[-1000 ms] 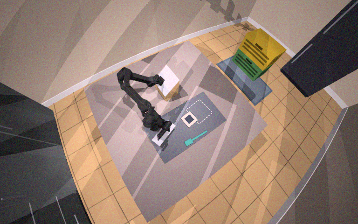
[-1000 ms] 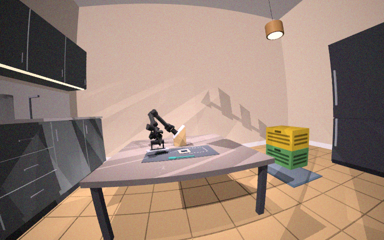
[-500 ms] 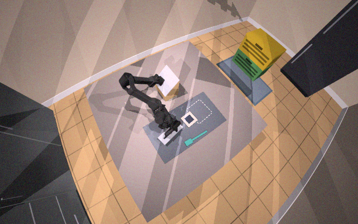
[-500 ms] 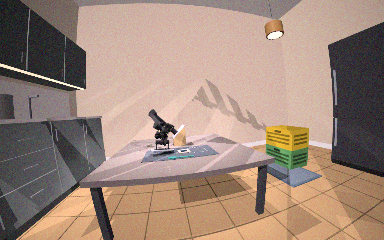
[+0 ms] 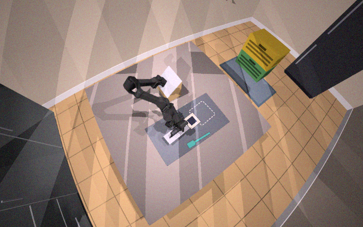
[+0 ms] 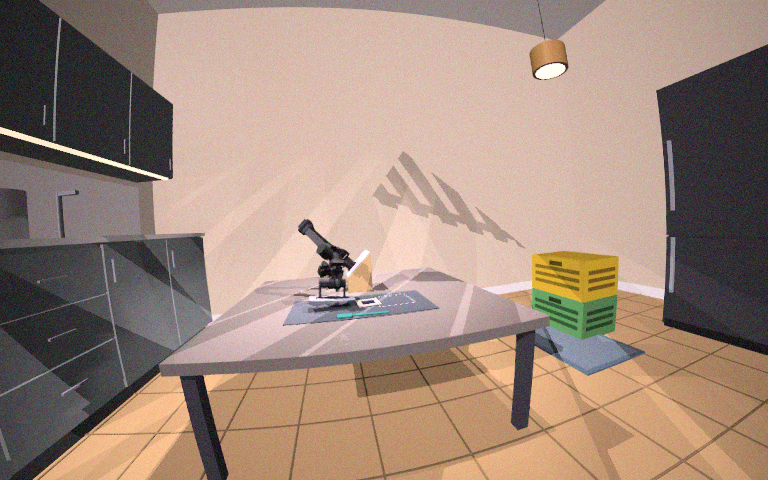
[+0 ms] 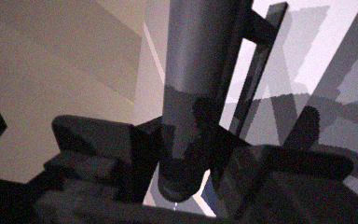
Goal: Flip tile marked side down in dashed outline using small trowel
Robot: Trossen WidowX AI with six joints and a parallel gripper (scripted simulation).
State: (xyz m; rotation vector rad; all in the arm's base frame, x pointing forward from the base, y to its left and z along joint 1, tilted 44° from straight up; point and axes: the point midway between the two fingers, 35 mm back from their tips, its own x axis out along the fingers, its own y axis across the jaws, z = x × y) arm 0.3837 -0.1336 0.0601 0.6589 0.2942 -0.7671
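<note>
The grey mat lies 20 mm behind my gripper tip, 100 mm to the left of it and 110 mm below it. From my gripper tip the other things lie so: tile (30 mm behind, 140 mm to the left, 90 mm below); teal trowel (120 mm ahead, 60 mm to the left, 90 mm below).
</note>
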